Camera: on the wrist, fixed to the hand. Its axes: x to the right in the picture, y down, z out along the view.
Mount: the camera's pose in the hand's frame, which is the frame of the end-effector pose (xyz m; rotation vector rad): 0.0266 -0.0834 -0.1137 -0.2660 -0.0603 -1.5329
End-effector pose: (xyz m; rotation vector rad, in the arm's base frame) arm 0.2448 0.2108 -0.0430 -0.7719 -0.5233 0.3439
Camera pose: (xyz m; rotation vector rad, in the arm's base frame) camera 0.3393 0.1029 -0.0415 -0.4275 -1.0704 -1.1418
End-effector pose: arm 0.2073 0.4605 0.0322 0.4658 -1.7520 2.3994
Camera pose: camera 0.1870 0.5924 0.0848 1.2178 -0.9370 1.0346
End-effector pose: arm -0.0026 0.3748 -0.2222 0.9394 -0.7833 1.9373
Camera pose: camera 0.0235 0.5139 -0.2457 0.9493 -0.1408 0.4523
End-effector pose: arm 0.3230 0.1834 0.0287 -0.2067 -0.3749 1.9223
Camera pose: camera 0.4219 0.2546 -0.0471 0.0064 -0.5834 0.3671
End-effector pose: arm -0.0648 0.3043 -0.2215 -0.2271 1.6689 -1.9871
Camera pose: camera -0.1625 0.3974 -0.1727 1.4209 -1.2204 1.6631
